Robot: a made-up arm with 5 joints.
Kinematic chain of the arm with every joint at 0, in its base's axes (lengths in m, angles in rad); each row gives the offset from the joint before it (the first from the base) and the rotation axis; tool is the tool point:
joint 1: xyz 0 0 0.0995 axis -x
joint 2: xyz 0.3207 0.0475 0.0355 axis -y
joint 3: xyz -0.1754 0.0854 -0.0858 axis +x
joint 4: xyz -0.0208 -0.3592 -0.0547 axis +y
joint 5: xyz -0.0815 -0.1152 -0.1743 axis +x
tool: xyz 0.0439 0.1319 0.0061
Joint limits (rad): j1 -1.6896..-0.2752 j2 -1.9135..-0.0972 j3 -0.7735..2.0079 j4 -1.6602..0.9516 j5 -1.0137..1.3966
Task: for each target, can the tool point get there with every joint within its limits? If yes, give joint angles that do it. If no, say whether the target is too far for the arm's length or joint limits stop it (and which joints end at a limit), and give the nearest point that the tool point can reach.
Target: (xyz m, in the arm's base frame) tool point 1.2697 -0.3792 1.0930
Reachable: no: too far | nearest point 0.5266 -0.3929 0.4440 | short by 0.987 m
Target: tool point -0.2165 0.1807 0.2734
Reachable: yes | joints -0.6539 -1.0241 1.6178 0.6131 0.7498
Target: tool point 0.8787 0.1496 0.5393
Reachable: no: joint limits stop it (at a limit: joint 1, joint 2, joint 3, joint 5) | nearest point 0.3646 0.3195 0.5457 | short by 0.541 m
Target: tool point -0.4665 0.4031 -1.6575
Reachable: no: too far | nearest point -0.0318 0.2114 -0.3896 | short by 1.354 m
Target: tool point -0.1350 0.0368 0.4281
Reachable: yes | joints -0.4540 -1.7288 1.1213 -0.4024 0.0778
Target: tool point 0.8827 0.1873 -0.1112
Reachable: no: joint limits stop it (at a limit: joint 1, joint 3, joint 4, joint 5) | nearest point 0.4817 0.0443 -0.0963 | short by 0.426 m
